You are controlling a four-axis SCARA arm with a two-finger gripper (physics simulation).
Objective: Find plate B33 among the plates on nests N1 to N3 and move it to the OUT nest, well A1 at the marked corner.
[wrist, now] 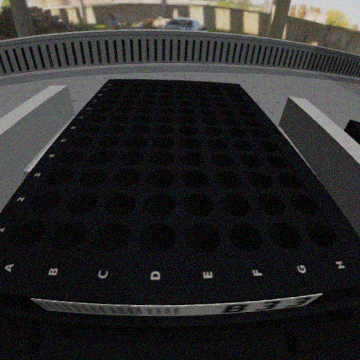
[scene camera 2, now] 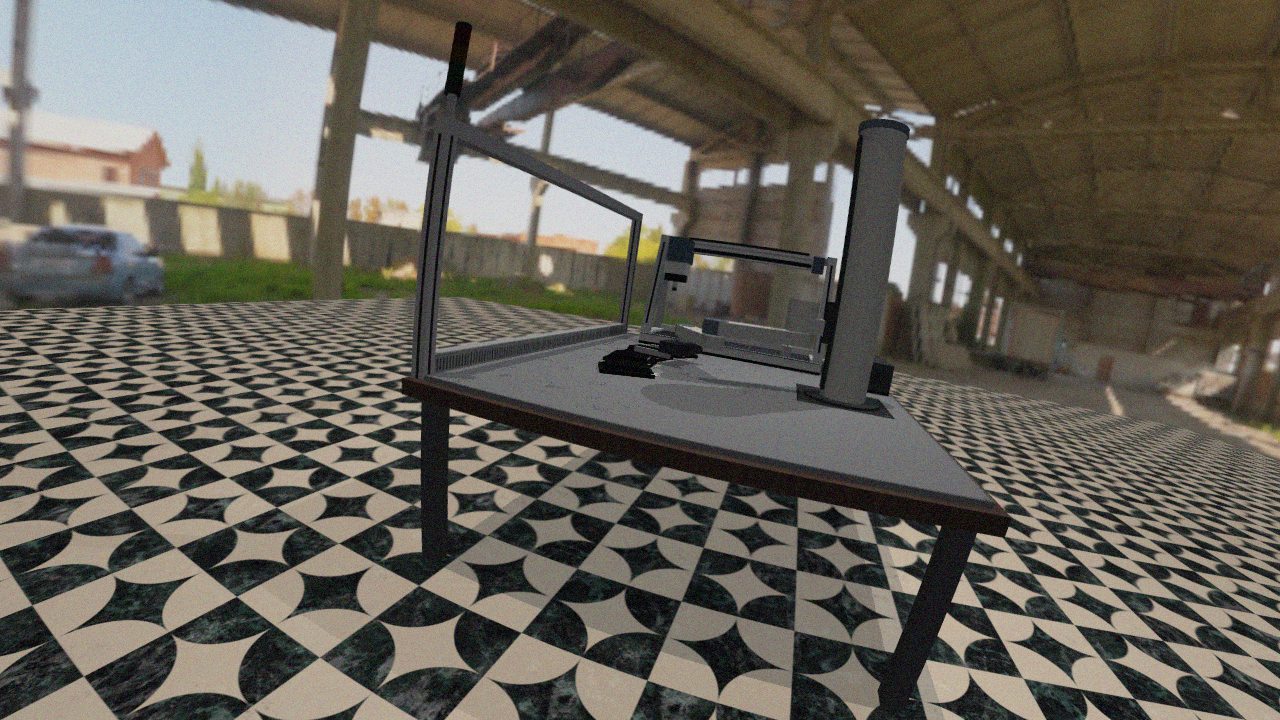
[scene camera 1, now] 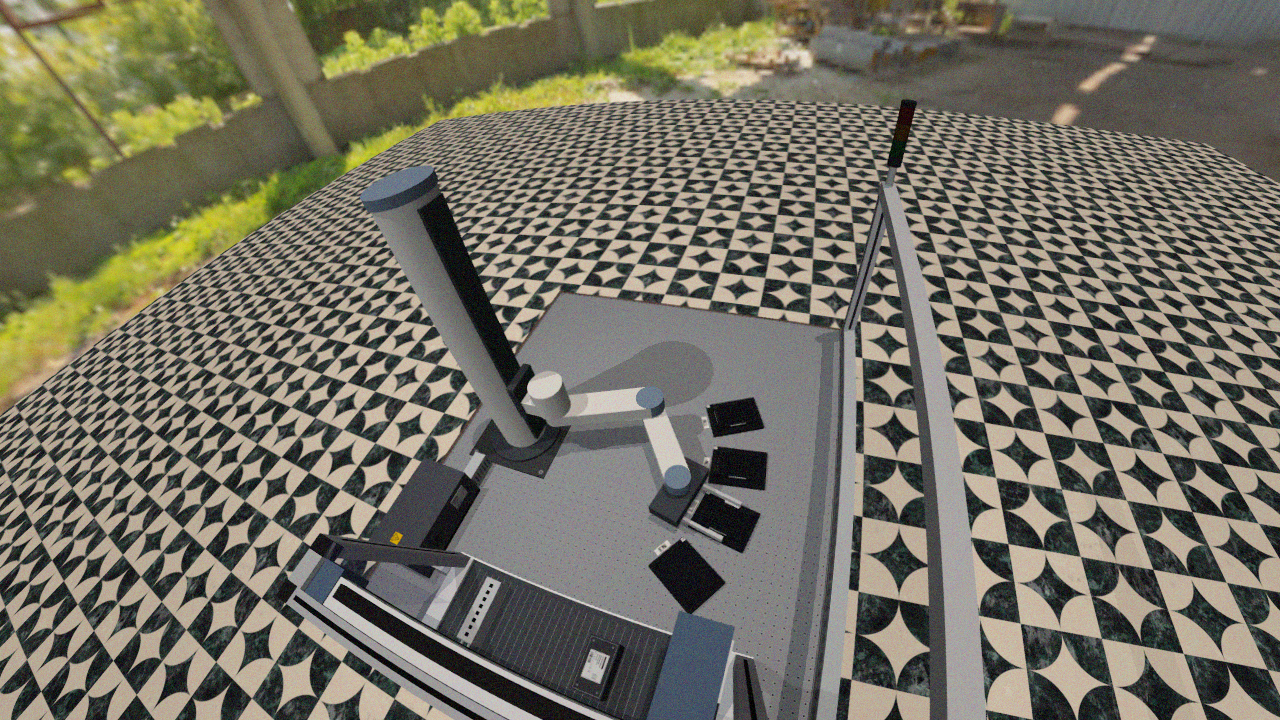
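Pixels of known places: gripper, fingertip midpoint: [wrist: 177,107] [scene camera 2: 643,347] [scene camera 1: 731,522]; arm's base at its link origin: [scene camera 2: 840,403] [scene camera 1: 526,431].
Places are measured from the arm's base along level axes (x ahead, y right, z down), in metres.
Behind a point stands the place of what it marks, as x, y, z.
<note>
Plate B33 [scene camera 1: 735,522] {0.740, 0.131, -0.034} [wrist: 175,200] {0.669, 0.121, -0.045} is a black well plate with a white label reading B33 in the wrist view. Its column letters A to H face the camera. My gripper [scene camera 1: 723,514] {0.731, 0.136, -0.042} [wrist: 177,107] {0.731, 0.136, -0.042} is shut on it, one pale finger along each long side. The plate is level; whether it touches a nest below is hidden. In scene camera 1, two dark nest positions [scene camera 1: 734,417] {0.668, -0.211, -0.032} [scene camera 1: 739,467] {0.717, -0.035, -0.038} lie behind it, and another black nest position [scene camera 1: 686,574] {0.649, 0.299, -0.025} with a white tag lies nearer the camera. I cannot tell their names or the marked corner.
The arm's column [scene camera 1: 456,322] {0.045, 0.060, -0.568} [scene camera 2: 875,268] {-0.019, -0.073, -0.438} stands on the table [scene camera 1: 608,335] {0.110, -0.499, -0.013} [scene camera 2: 805,447] {0.133, -0.610, -0.013}. A dark box [scene camera 1: 425,505] {-0.094, 0.384, -0.128} with a yellow mark and a ribbed deck [scene camera 1: 546,617] {0.358, 0.516, -0.062} bearing a labelled black block [scene camera 1: 597,667] {0.536, 0.576, -0.133} are near the camera. A frame [scene camera 1: 939,447] {1.015, 0.189, -0.620} with a signal tower [scene camera 1: 902,134] {1.023, -0.686, -0.773} edges the right.
</note>
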